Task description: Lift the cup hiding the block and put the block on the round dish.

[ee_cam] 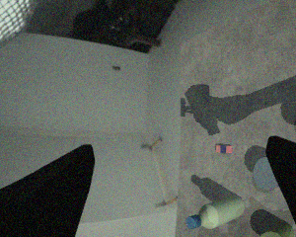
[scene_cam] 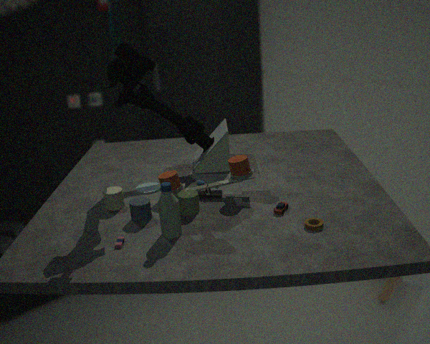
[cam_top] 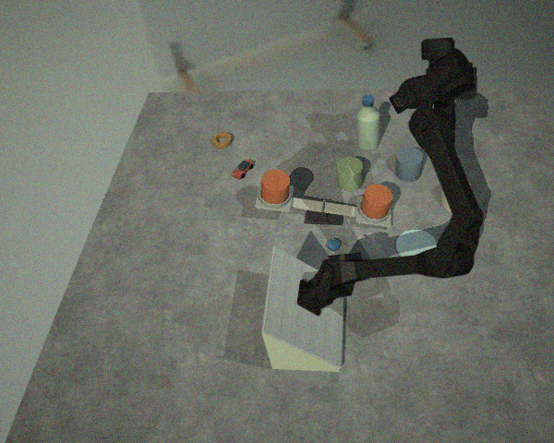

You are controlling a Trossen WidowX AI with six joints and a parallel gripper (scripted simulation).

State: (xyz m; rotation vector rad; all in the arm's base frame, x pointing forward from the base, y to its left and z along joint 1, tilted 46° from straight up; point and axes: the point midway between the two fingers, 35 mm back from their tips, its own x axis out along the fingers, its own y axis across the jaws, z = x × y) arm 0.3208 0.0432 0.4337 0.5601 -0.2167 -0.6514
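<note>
My gripper tip is 50 mm past the grey block, 160 mm to the right of it and 360 mm above it. Also, from my gripper tip: blue-grey cup (110 mm ahead, 60 mm to the left, 360 mm below); then bottle (230 mm ahead, 190 mm to the left, 290 mm below); then cream cup (10 mm ahead, 30 mm to the right, 360 mm below).
</note>
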